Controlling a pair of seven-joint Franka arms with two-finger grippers.
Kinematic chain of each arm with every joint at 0, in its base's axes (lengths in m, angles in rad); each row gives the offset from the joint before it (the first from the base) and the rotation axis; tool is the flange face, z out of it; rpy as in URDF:
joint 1: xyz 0 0 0.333 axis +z
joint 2: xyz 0 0 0 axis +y
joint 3: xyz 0 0 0.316 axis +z
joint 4: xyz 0.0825 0 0 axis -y
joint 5: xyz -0.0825 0 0.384 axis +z
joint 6: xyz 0 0 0 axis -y
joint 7: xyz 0.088 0 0 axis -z
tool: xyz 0 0 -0.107 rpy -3.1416 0 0
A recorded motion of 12 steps. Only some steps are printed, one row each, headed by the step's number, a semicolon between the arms.
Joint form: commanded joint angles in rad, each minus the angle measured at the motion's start. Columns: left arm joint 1, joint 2, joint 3, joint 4, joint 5, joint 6, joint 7; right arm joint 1, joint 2, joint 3, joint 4, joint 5, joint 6, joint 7.
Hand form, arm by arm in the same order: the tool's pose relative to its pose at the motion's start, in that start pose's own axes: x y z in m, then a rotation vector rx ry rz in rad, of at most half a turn. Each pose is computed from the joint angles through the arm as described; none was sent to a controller.
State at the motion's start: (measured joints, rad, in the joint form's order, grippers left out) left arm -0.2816 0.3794 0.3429 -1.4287 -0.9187 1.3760 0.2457; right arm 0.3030 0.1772 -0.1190 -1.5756 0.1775 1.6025 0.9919
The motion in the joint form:
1: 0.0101 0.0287 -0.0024 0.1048 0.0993 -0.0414 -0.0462; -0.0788 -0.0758 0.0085 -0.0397 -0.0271 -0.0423 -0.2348
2: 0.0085 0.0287 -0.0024 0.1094 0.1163 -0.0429 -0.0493; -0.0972 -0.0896 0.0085 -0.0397 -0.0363 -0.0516 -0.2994
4: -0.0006 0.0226 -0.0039 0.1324 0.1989 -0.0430 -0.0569; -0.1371 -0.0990 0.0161 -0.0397 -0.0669 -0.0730 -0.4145
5: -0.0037 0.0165 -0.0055 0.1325 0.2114 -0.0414 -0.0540; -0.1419 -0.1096 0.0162 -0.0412 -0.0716 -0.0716 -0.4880
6: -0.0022 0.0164 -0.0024 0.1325 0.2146 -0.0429 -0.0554; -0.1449 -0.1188 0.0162 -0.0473 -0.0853 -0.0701 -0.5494
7: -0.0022 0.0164 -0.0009 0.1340 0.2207 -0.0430 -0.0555; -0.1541 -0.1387 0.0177 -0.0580 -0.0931 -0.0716 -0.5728
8: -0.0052 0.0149 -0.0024 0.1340 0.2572 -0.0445 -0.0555; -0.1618 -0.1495 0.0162 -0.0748 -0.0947 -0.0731 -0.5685
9: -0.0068 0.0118 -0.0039 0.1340 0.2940 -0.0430 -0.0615; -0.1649 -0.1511 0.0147 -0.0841 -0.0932 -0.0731 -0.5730
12: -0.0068 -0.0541 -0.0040 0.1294 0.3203 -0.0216 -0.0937; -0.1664 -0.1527 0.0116 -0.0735 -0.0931 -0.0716 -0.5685
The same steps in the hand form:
1: 0.0021 0.0103 -0.0171 0.1156 -0.0135 -0.0154; 0.0202 0.0456 -0.0256 -0.0020 0.0068 -0.1724
2: 0.0016 0.0106 -0.0176 0.1331 -0.0163 -0.0181; 0.0258 0.0560 -0.0337 -0.0007 0.0150 -0.2209
4: -0.0015 0.0162 -0.0226 0.2200 -0.0190 -0.0173; 0.0395 0.0730 -0.0394 -0.0247 0.0250 -0.3045
5: -0.0031 0.0193 -0.0234 0.2322 -0.0186 -0.0096; 0.0396 0.0771 -0.0448 -0.0209 0.0344 -0.3744
6: -0.0037 0.0173 -0.0254 0.2354 -0.0172 -0.0152; 0.0402 0.0813 -0.0471 -0.0287 0.0453 -0.4327
7: -0.0040 0.0167 -0.0265 0.2420 -0.0163 -0.0168; 0.0398 0.0894 -0.0528 -0.0279 0.0545 -0.4493
8: -0.0052 0.0148 -0.0261 0.2767 -0.0256 -0.0218; 0.0419 0.0959 -0.0510 -0.0310 0.0487 -0.4353
9: -0.0067 0.0130 -0.0273 0.3121 -0.0288 -0.0324; 0.0437 0.0982 -0.0478 -0.0335 0.0414 -0.4346
12: -0.0255 0.0376 -0.0541 0.3364 0.0401 -0.0270; 0.0448 0.0996 -0.0540 -0.0242 0.0524 -0.4269

